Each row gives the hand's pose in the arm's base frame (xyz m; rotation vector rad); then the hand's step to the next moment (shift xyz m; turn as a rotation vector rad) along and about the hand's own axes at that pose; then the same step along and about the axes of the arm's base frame.
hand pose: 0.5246 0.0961 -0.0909 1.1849 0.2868 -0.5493
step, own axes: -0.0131 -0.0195 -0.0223 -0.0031 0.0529 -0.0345
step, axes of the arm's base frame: -0.0200 0.0189 -0.0171 0.0287 0.0470 0.0311
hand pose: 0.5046 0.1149 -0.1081 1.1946 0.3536 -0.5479
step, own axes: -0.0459 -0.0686 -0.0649 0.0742 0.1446 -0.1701
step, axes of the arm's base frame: -0.0753 0.0529 -0.0506 0.1481 0.1821 0.0153
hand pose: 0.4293 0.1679 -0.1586 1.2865 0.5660 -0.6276
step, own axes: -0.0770 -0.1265 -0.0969 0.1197 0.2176 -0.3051
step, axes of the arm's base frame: -0.1474 0.0829 -0.0523 0.2268 0.3214 0.0079
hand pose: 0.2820 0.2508 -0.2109 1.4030 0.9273 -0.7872
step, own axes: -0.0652 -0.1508 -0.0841 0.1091 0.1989 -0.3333
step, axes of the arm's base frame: -0.1694 0.0731 -0.0060 0.2034 0.3480 0.0104
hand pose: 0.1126 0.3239 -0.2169 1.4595 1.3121 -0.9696
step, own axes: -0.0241 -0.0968 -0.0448 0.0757 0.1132 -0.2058
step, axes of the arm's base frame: -0.1000 0.0378 0.0231 0.1171 0.2172 -0.0028
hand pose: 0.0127 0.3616 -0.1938 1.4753 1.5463 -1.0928
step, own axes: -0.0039 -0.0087 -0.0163 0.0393 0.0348 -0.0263
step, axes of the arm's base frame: -0.0075 0.0137 0.0106 0.0328 0.0387 -0.0296
